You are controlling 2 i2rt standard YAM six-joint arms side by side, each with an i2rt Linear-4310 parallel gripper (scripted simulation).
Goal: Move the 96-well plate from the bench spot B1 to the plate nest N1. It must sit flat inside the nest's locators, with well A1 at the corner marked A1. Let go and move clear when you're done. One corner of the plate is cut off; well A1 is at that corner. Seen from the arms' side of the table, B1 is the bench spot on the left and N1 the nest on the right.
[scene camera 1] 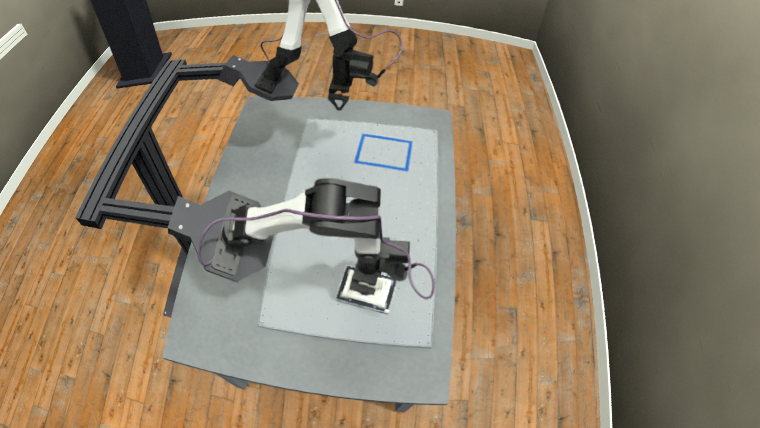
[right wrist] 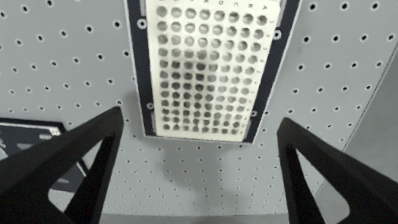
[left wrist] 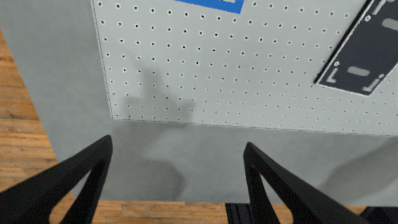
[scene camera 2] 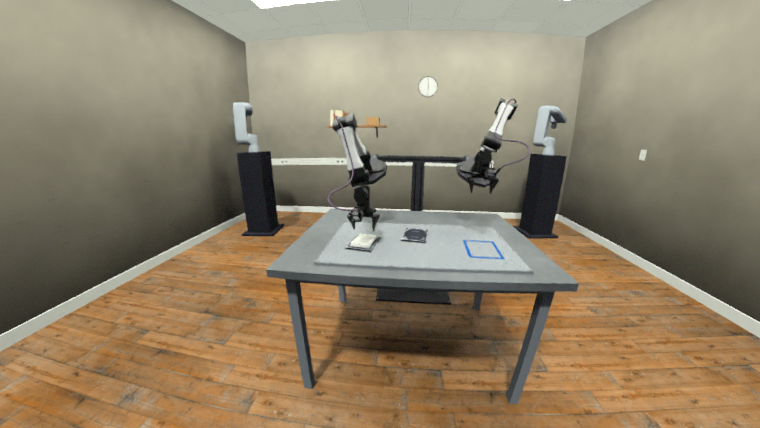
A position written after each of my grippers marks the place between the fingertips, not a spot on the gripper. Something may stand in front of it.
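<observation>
You'd see my left gripper (scene camera 1: 341,101) here, and the left wrist view shows my left gripper (left wrist: 180,145) too. There's my right gripper (scene camera 1: 368,280), and the right wrist view also shows my right gripper (right wrist: 201,119). I can see a white 96-well plate (right wrist: 188,96) as well, but in the left wrist view the white 96-well plate is out of frame.
</observation>
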